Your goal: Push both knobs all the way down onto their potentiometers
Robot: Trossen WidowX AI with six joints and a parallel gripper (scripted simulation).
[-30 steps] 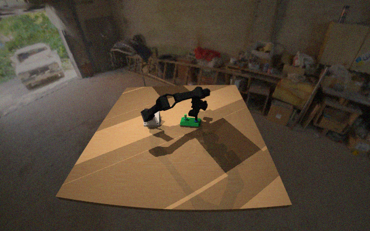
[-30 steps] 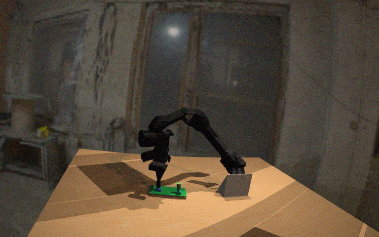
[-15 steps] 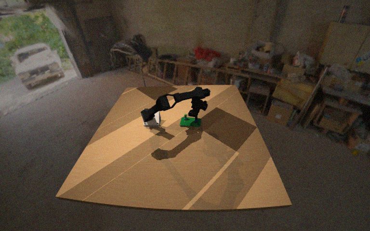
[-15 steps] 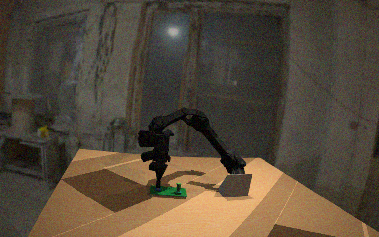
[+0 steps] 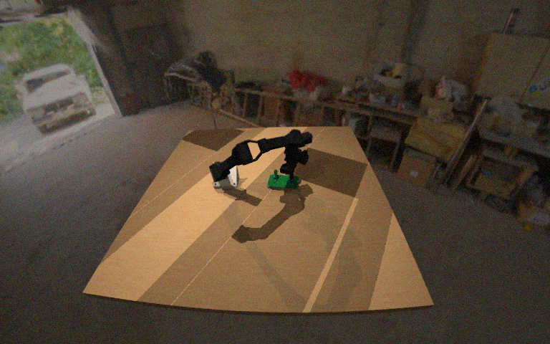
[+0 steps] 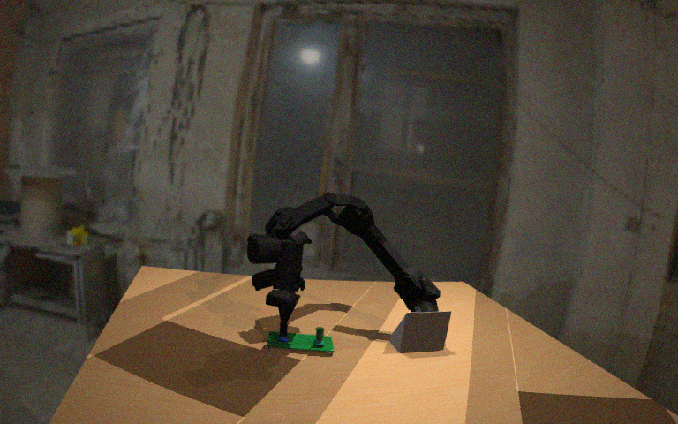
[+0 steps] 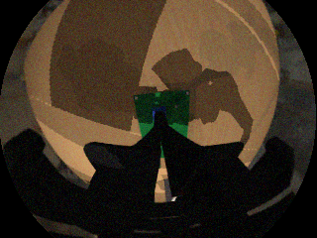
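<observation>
Now: the black knob 2 cm below my gripper tip. The rest, counted from my gripper tip: green knob 8 cm behind, 3 cm to the left, 1 cm below.
</observation>
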